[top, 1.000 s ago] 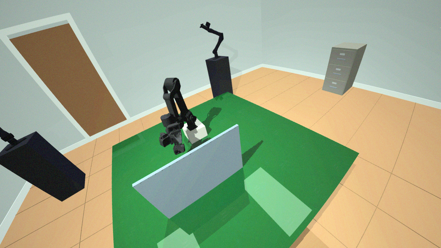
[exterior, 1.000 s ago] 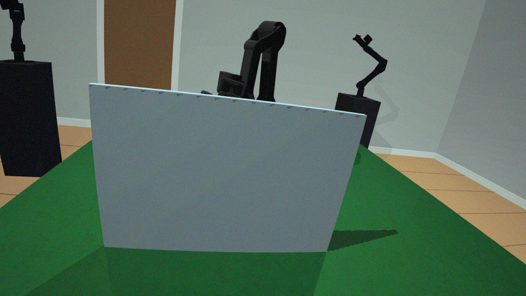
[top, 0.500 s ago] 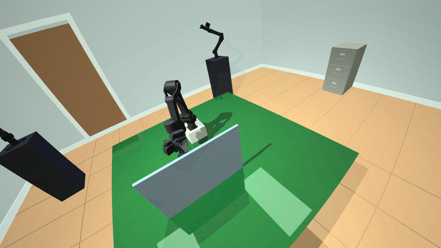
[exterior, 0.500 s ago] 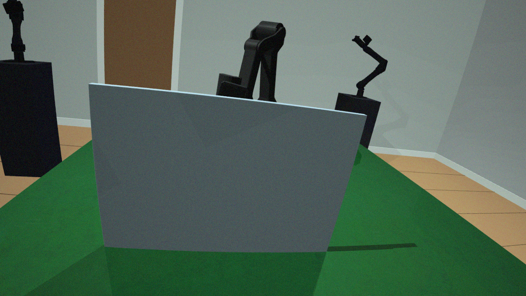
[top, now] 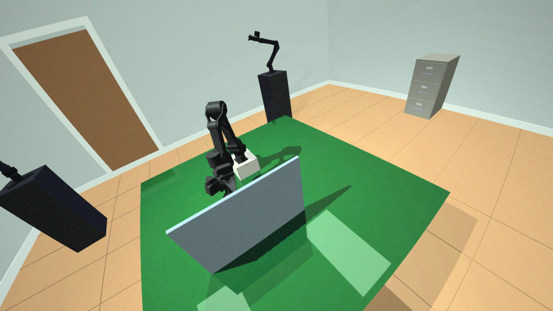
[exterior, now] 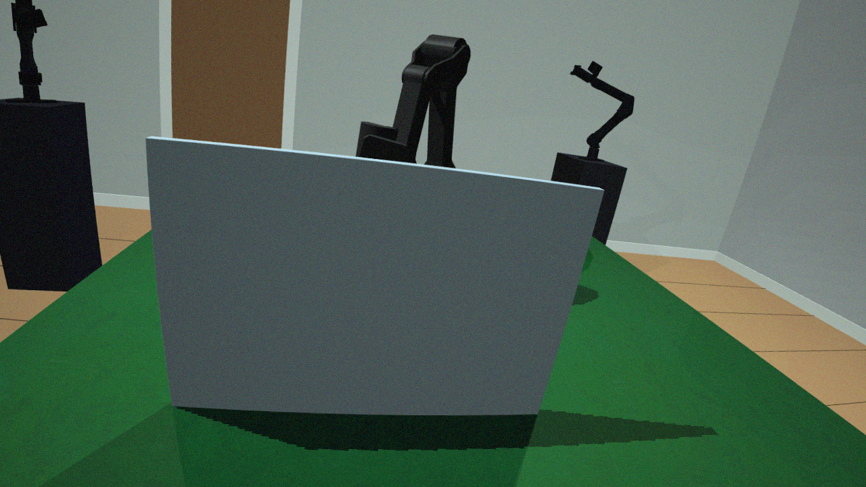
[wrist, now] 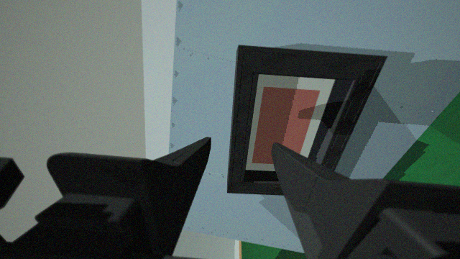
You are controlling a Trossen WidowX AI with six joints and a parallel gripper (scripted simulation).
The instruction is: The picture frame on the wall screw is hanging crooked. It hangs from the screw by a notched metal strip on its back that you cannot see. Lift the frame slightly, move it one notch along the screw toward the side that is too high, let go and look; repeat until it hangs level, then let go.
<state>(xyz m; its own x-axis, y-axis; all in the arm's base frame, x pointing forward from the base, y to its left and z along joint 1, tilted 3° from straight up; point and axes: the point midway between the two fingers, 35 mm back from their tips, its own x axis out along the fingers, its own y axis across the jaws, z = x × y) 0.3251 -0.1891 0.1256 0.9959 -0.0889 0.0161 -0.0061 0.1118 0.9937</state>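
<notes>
The picture frame lies 5 cm below my gripper tip, 5 cm ahead of it and 1 cm to the right of it. Round my gripper tip: wall panel: 7 cm below, 6 cm ahead, 1 cm to the left.
</notes>
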